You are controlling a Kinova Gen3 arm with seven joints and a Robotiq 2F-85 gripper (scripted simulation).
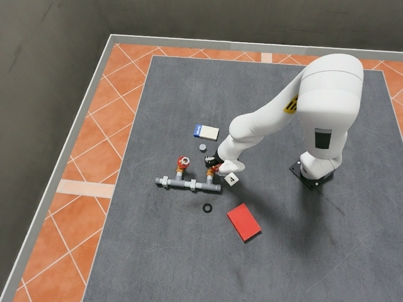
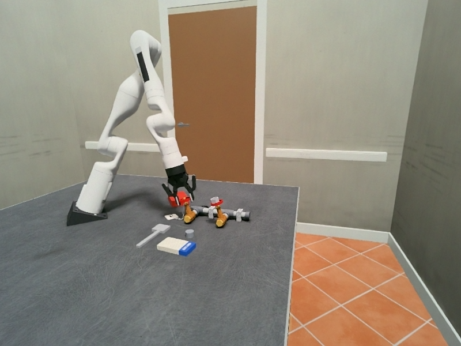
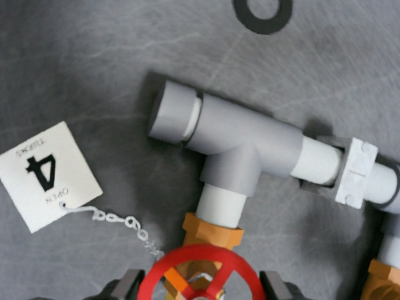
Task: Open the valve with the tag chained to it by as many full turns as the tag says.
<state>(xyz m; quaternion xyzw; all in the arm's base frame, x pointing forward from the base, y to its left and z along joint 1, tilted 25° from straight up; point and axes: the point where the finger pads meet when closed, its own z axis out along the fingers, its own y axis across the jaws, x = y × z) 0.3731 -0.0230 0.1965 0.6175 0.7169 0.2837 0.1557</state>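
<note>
My hand is 9 cm above the white tag, 7 cm past it and 2 cm to the right of it. Also, from my hand: grey paddle: 13 cm to the right, 9 cm below, 6 cm behind; blue box: 21 cm to the right, 8 cm below, 5 cm ahead; red block: 20 cm to the left, 12 cm behind, 8 cm below.
</note>
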